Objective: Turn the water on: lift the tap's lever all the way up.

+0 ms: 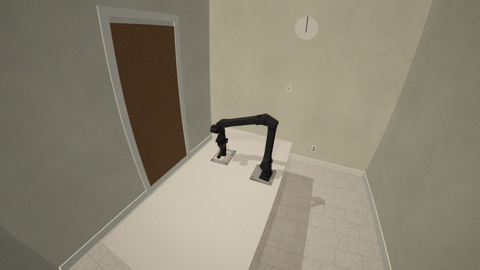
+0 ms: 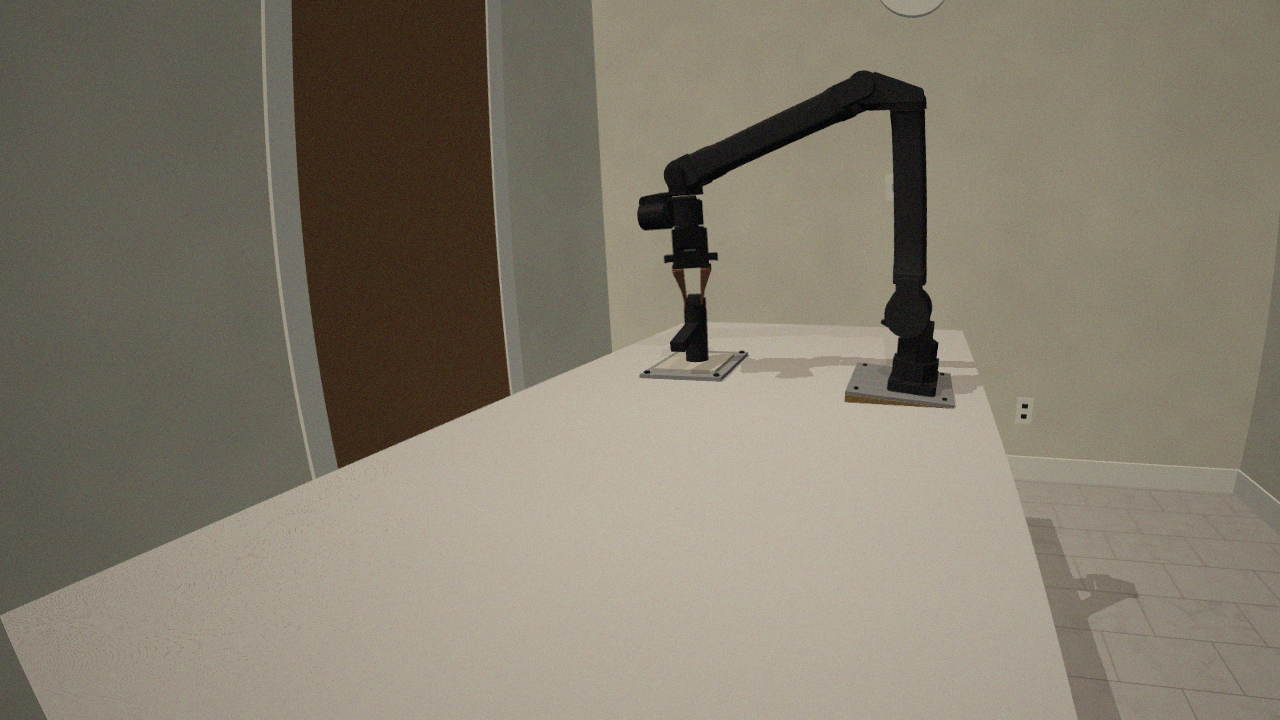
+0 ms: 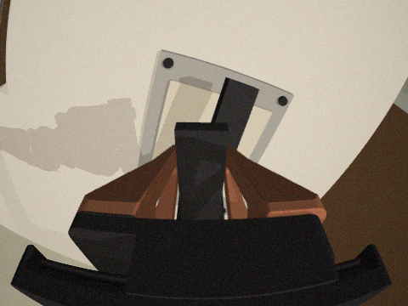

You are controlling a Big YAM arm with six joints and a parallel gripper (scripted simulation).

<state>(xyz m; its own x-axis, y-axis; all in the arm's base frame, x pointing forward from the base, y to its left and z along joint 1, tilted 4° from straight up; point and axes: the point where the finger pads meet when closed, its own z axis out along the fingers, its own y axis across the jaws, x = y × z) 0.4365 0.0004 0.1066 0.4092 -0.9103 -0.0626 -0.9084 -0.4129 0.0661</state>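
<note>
My gripper is now 10 mm short of the lever and 30 mm to the left of it. From my hand the other things lie so: black tap: 30 mm ahead, 60 mm to the right, 60 mm below.
</note>
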